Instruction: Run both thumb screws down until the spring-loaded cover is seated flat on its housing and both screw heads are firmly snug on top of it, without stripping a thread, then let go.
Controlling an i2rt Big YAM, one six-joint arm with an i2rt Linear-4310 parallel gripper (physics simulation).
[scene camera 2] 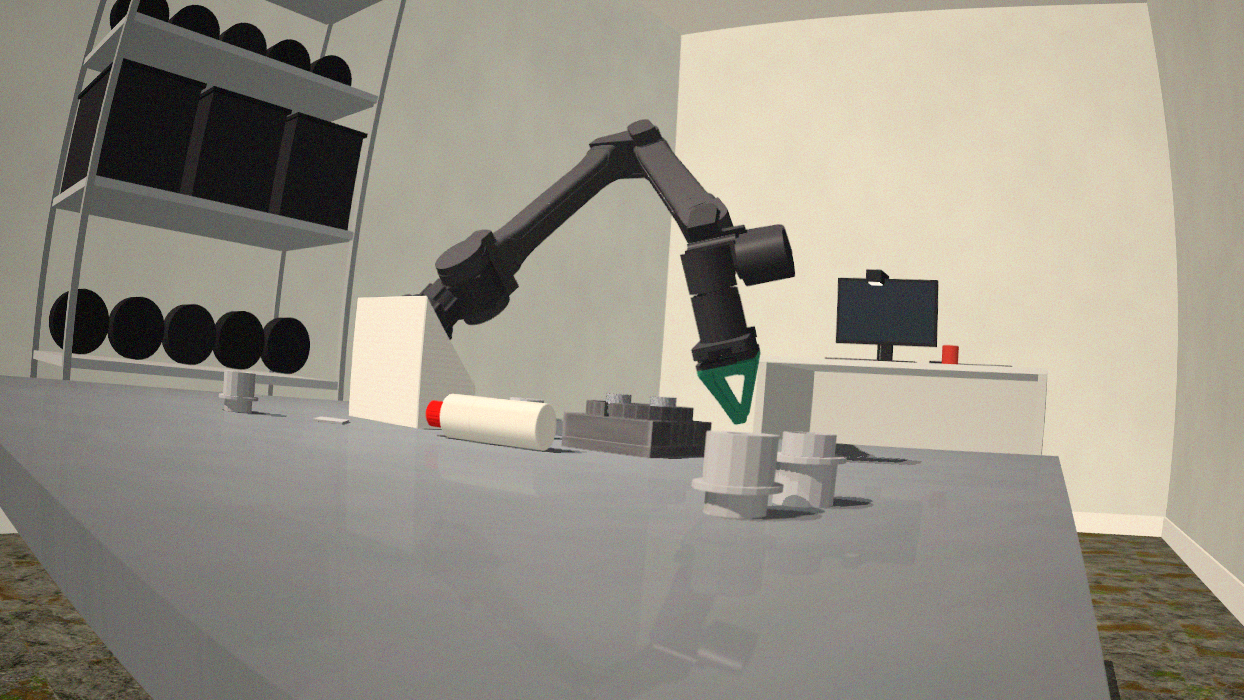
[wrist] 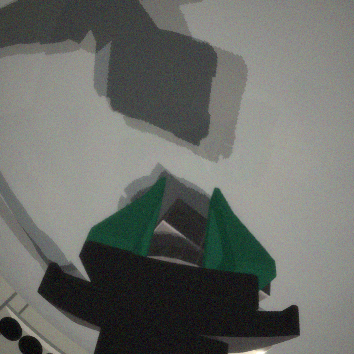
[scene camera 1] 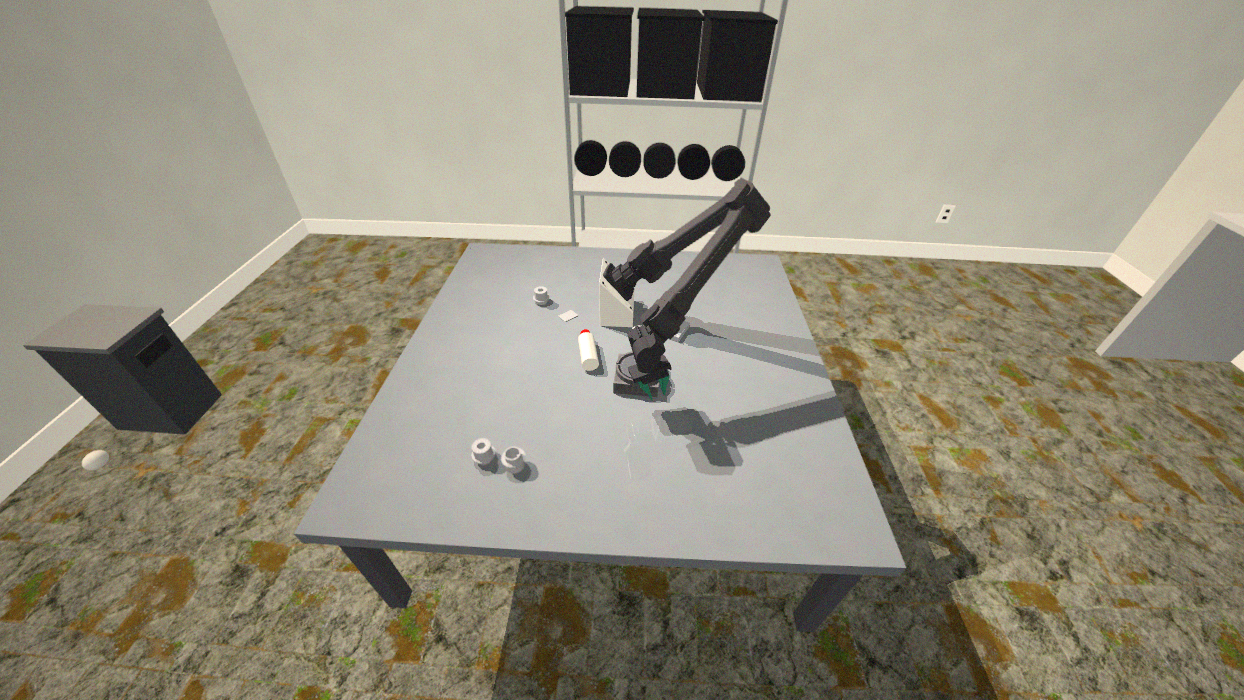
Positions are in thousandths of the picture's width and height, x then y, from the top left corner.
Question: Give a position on a white cylinder with red cap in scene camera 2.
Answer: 426,608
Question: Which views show my gripper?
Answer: Scene camera 2, the wrist view and scene camera 1: all of them.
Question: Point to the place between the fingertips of my gripper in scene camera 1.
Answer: At 529,566
